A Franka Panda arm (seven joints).
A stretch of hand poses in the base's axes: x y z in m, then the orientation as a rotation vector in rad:
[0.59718 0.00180 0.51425 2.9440 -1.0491 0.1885]
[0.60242 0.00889 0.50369 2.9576 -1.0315 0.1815]
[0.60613 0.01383 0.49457 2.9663 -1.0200 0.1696]
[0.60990 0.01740 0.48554 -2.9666 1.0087 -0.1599]
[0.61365 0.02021 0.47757 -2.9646 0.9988 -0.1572]
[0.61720 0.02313 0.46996 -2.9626 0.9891 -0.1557]
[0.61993 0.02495 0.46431 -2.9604 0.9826 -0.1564]
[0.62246 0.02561 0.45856 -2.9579 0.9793 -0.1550]
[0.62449 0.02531 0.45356 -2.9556 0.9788 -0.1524]
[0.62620 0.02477 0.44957 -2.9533 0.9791 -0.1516]
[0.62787 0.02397 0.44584 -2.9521 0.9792 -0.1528]
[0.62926 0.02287 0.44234 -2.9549 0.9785 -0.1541]
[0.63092 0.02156 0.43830 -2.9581 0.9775 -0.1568]
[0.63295 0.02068 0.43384 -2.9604 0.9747 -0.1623]
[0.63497 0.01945 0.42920 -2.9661 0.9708 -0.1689]
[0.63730 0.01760 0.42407 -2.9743 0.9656 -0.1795]
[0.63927 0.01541 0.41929 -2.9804 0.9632 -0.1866]
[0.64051 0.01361 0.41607 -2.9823 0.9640 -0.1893]
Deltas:
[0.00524 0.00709 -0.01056 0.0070 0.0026 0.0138]
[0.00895 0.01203 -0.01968 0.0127 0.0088 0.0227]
[0.01272 0.01560 -0.02871 0.0184 0.0132 0.0298]
[0.01647 0.01841 -0.03668 0.0235 0.0131 0.0357]
[0.02002 0.02133 -0.04429 0.0282 0.0123 0.0415]
[0.02275 0.02315 -0.04994 0.0317 0.0104 0.0452]
[0.02528 0.02381 -0.05569 0.0352 0.0101 0.0469]
[0.02731 0.02351 -0.06069 0.0380 0.0107 0.0469]
[0.02902 0.02297 -0.06468 0.0402 0.0104 0.0464]
[0.03069 0.02217 -0.06841 0.0409 0.0093 0.0461]
[0.03208 0.02107 -0.07191 0.0383 0.0095 0.0470]
[0.03374 0.01976 -0.07595 0.0350 0.0089 0.0481]
[0.03577 0.01888 -0.08041 0.0322 0.0062 0.0501]
[0.03779 0.01765 -0.08505 0.0264 0.0040 0.0534]
[0.04012 0.01580 -0.09018 0.0175 0.0002 0.0578]
[0.04209 0.01361 -0.09496 0.0108 -0.0020 0.0601]
[0.04333 0.01181 -0.09818 0.0082 -0.0028 0.0599]

